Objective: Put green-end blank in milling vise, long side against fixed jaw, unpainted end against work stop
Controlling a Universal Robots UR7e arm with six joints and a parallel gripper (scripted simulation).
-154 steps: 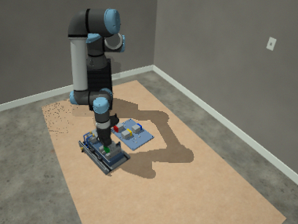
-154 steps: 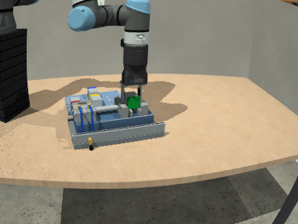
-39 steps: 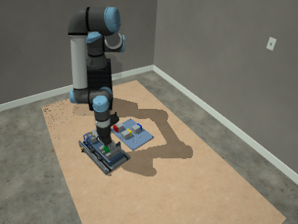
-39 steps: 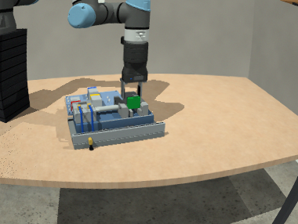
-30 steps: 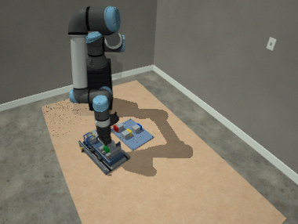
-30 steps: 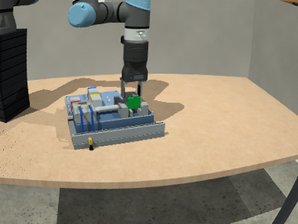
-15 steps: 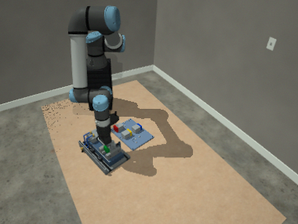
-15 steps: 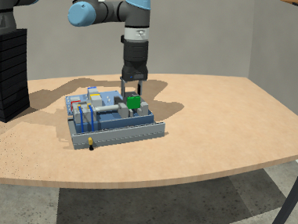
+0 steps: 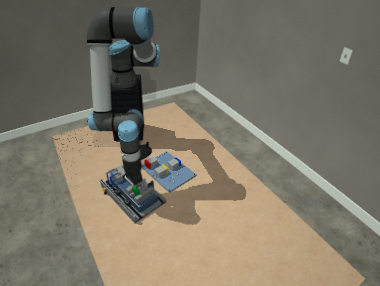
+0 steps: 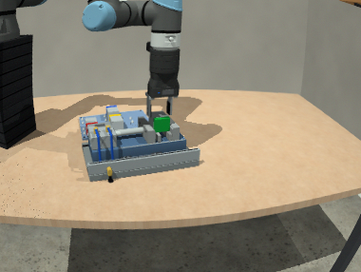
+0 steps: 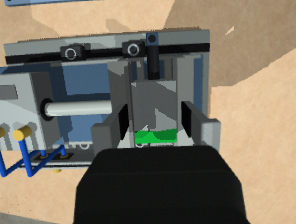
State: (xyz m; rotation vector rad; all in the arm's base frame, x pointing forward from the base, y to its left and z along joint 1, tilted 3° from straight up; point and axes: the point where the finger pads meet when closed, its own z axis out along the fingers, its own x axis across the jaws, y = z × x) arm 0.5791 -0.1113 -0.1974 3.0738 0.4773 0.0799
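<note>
Now: the green-ended blank 4 cm below my hand. From my hand the other things lie so: piston rod 8 cm behind, 6 cm below, 3 cm to the right; then work stop rod 4 cm to the left, 4 cm below, 1 cm behind; then fixed jaw 6 cm below, 3 cm ahead, 1 cm to the left.
</note>
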